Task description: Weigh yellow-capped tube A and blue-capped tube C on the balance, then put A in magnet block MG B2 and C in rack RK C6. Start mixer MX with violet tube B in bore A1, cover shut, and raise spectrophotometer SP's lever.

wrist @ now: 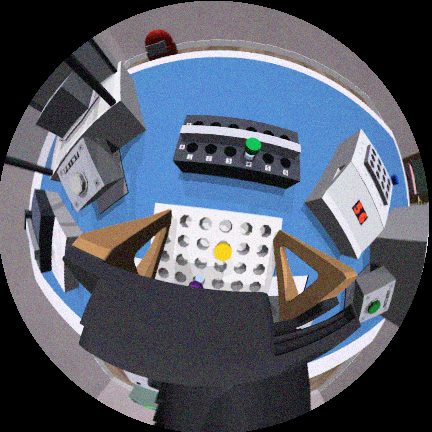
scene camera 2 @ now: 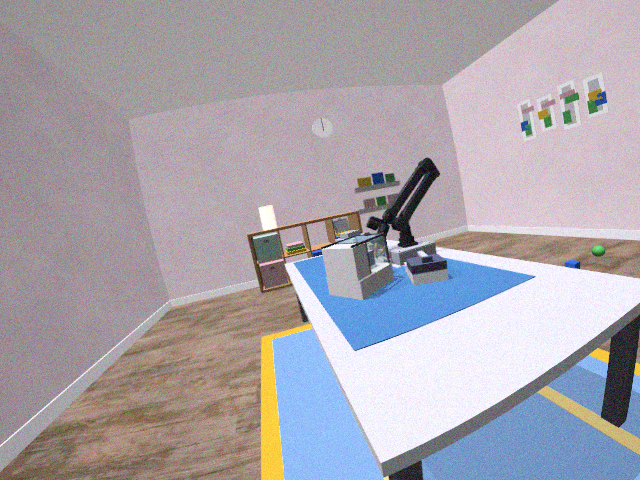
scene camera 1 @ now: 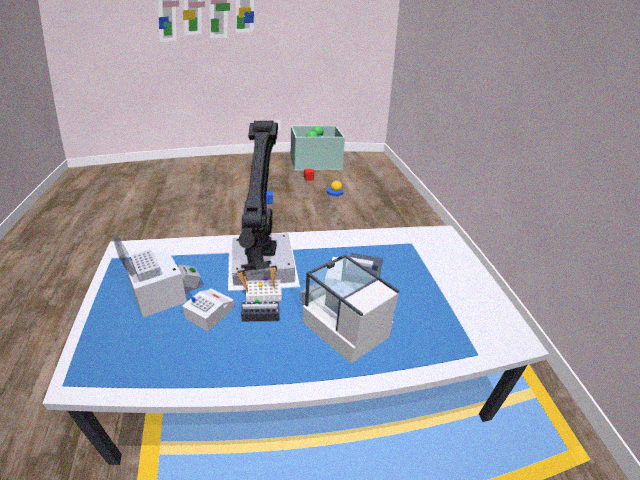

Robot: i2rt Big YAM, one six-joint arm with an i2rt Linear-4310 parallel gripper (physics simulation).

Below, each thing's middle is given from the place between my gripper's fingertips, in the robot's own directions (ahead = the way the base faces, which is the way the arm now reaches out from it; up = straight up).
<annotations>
Right now my hand is 2 cm short of the print button box [wrist: 92,170] and 20 cm to the right of it. Also, from my hand: box with green button [wrist: 370,292]: 4 cm behind, 30 cm to the right; balance [scene camera 1: 351,308]: 13 cm ahead, 31 cm to the left, 7 cm above.
</annotations>
